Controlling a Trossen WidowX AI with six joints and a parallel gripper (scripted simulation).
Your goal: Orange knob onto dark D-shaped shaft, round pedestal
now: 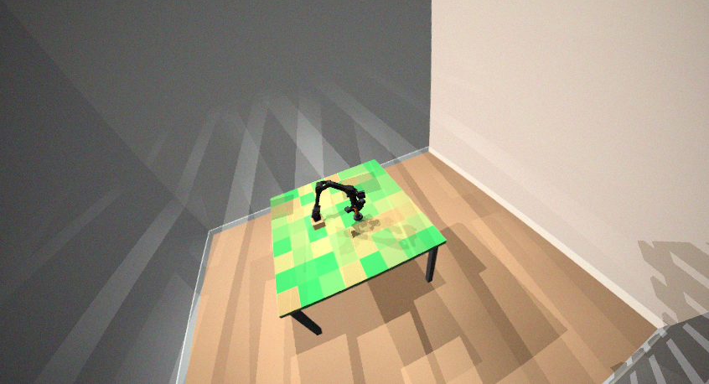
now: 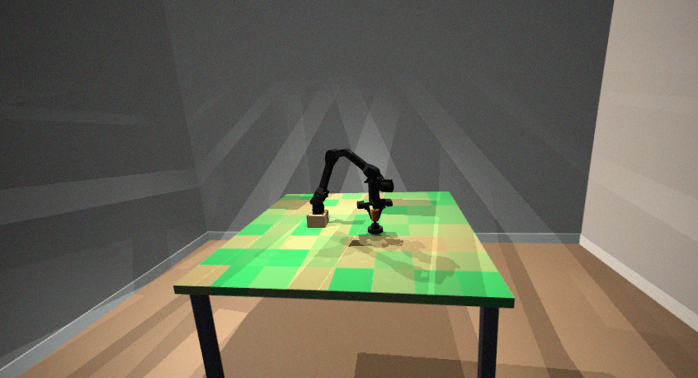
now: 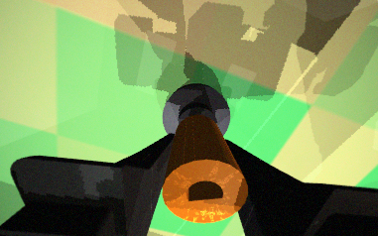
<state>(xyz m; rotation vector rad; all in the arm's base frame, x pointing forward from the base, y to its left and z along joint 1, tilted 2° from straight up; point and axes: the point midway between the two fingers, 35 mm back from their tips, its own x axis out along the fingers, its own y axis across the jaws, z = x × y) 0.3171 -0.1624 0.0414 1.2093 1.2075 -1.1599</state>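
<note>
My gripper tip is now 20 mm below the orange knob. Also, from my gripper tip: round pedestal (40 mm below).
</note>
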